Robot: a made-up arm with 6 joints. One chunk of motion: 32 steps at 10 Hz.
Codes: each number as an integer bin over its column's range. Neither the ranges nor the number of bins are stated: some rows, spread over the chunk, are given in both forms.
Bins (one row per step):
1: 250 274 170 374 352 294
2: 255 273 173 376 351 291
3: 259 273 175 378 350 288
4: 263 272 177 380 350 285
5: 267 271 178 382 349 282
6: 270 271 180 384 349 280
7: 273 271 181 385 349 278
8: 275 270 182 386 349 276
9: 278 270 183 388 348 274
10: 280 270 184 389 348 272
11: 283 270 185 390 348 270
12: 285 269 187 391 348 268
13: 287 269 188 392 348 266
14: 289 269 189 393 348 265
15: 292 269 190 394 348 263
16: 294 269 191 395 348 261
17: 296 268 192 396 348 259
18: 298 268 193 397 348 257
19: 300 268 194 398 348 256
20: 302 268 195 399 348 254
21: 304 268 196 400 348 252
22: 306 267 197 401 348 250
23: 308 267 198 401 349 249
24: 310 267 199 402 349 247
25: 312 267 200 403 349 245
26: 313 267 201 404 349 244
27: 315 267 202 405 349 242
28: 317 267 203 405 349 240
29: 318 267 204 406 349 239
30: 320 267 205 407 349 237
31: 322 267 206 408 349 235
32: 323 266 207 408 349 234
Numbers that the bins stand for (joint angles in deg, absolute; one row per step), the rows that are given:
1: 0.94 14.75 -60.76 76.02 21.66 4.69
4: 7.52 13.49 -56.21 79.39 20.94 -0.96
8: 13.59 12.24 -52.96 82.76 20.58 -6.61
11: 17.63 12.24 -51.00 85.01 20.22 -10.38
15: 22.18 11.61 -47.75 87.25 20.22 -14.77
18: 25.22 10.99 -45.80 88.94 20.22 -18.54
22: 29.26 10.36 -43.20 91.19 20.22 -22.93
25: 32.30 10.36 -41.25 92.31 20.58 -26.07
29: 35.33 10.36 -38.65 94.00 20.58 -29.84
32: 37.86 9.73 -36.70 95.12 20.58 -32.98
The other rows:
2: 3.47 14.12 -58.81 77.14 21.30 2.81
3: 5.49 14.12 -57.51 78.27 20.94 0.93
5: 9.54 12.87 -55.56 80.51 20.58 -2.84
6: 11.06 12.87 -54.26 81.64 20.58 -4.10
7: 12.57 12.87 -53.61 82.20 20.58 -5.35
9: 15.10 12.24 -52.31 83.88 20.22 -7.86
10: 16.11 12.24 -51.66 84.45 20.22 -9.12
12: 18.64 11.61 -49.70 85.57 20.22 -11.63
13: 19.65 11.61 -49.05 86.13 20.22 -12.89
14: 20.67 11.61 -48.40 86.69 20.22 -13.51
16: 23.19 11.61 -47.10 87.82 20.22 -16.03
17: 24.21 10.99 -46.45 88.38 20.22 -17.28
19: 26.23 10.99 -45.15 89.50 20.22 -19.17
20: 27.24 10.99 -44.50 90.06 20.22 -20.42
21: 28.25 10.99 -43.85 90.62 20.22 -21.68
23: 30.27 10.36 -42.55 91.19 20.58 -23.56
24: 31.29 10.36 -41.90 91.75 20.58 -24.82
26: 32.80 10.36 -40.60 92.87 20.58 -26.70
27: 33.81 10.36 -39.95 93.43 20.58 -27.96
28: 34.83 10.36 -39.30 93.43 20.58 -29.21
30: 36.34 10.36 -38.00 94.56 20.58 -31.10
31: 37.35 10.36 -37.35 95.12 20.58 -32.35

